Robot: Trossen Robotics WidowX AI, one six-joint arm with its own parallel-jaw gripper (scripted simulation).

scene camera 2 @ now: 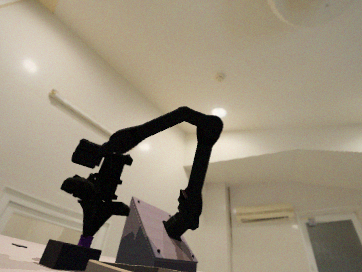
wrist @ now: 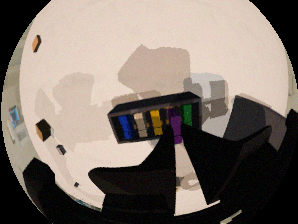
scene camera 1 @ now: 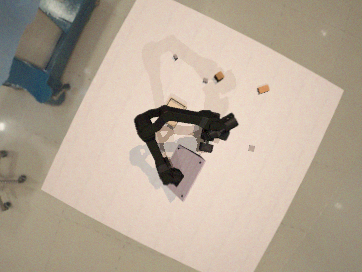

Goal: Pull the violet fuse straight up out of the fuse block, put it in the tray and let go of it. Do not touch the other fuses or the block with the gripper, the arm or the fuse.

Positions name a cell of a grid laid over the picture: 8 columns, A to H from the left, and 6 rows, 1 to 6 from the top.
Labels:
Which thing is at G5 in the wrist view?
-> The gripper.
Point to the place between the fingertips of the gripper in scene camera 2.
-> B6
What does the gripper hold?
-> A violet fuse.

